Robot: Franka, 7 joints.
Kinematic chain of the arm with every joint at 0, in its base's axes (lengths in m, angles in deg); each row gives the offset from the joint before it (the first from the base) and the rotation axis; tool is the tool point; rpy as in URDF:
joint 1: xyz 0 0 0.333 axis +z
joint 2: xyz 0 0 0 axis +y
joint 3: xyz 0 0 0.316 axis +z
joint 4: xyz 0.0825 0 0 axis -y
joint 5: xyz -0.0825 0 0.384 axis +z
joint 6: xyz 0 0 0 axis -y
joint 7: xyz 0.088 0 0 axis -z
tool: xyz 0 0 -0.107 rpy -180 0 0
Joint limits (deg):
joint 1: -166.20..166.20
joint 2: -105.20..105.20
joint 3: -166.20..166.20
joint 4: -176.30..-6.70
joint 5: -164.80..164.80
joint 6: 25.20..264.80
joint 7: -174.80..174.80
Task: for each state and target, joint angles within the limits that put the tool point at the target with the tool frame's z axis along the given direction. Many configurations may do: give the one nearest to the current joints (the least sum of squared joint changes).
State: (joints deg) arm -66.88 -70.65 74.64 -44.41 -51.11 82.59 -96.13
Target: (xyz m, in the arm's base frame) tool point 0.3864 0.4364 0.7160 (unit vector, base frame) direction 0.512 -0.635 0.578
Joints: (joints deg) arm -61.09 -58.62 73.17 -90.73 -65.46 113.84 -96.13
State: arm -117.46 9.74 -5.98 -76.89 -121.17 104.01 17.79
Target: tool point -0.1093 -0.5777 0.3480 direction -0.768 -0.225 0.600
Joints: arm -94.10 21.63 4.07 -121.52 -126.50 69.02 17.79
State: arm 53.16 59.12 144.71 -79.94 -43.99 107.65 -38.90
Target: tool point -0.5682 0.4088 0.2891 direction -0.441 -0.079 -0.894
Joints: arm 86.05 83.55 86.42 -92.98 -77.79 119.90 -38.90
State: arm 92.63 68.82 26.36 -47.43 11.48 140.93 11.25
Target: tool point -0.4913 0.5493 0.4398 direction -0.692 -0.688 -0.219
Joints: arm 90.75 56.72 61.11 -65.92 30.96 101.31 11.25
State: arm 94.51 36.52 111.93 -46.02 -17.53 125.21 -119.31
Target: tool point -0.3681 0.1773 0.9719 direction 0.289 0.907 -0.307
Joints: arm 59.39 -14.54 85.77 -48.58 -54.24 81.61 -119.31
